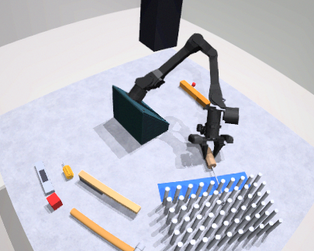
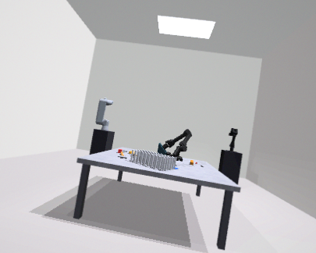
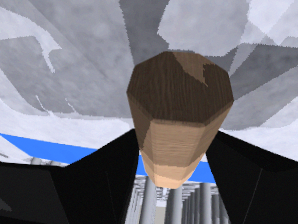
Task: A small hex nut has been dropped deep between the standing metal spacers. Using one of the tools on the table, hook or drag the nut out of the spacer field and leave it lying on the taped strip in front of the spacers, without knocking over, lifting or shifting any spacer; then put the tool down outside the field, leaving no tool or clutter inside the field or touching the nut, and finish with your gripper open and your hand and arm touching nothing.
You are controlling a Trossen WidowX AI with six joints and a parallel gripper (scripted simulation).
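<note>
My gripper tip is 9 cm short of the wooden-handled screwdriver and 4 cm to the left of it. From my gripper tip the other things lie so: thin metal piece (35 cm to the left, 27 cm behind, 1 cm below); then orange bar (37 cm behind, 23 cm to the left); then blue strip (9 cm to the right, 9 cm ahead, 2 cm below).
</note>
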